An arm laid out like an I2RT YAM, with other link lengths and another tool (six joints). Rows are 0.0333 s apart.
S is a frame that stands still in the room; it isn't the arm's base.
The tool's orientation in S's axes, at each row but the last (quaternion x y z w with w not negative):
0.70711, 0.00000, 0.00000, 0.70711
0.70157, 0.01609, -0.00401, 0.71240
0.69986, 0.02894, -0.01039, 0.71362
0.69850, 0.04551, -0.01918, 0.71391
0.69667, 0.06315, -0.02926, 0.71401
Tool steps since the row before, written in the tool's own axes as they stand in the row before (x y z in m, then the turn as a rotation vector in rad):
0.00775, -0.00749, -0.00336, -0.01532, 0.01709, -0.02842
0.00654, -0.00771, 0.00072, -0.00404, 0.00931, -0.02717
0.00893, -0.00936, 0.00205, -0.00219, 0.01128, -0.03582
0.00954, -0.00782, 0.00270, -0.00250, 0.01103, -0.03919
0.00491, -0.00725, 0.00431, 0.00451, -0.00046, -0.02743
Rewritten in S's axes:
0.00775, 0.00336, -0.00749, -0.01532, 0.02842, 0.01709
0.00633, -0.00073, -0.00788, -0.00424, 0.02724, 0.00901
0.00845, -0.00201, -0.00980, -0.00252, 0.03597, 0.01071
0.00889, -0.00254, -0.00861, -0.00298, 0.03932, 0.01042
0.00413, -0.00428, -0.00774, 0.00305, 0.02759, -0.00163

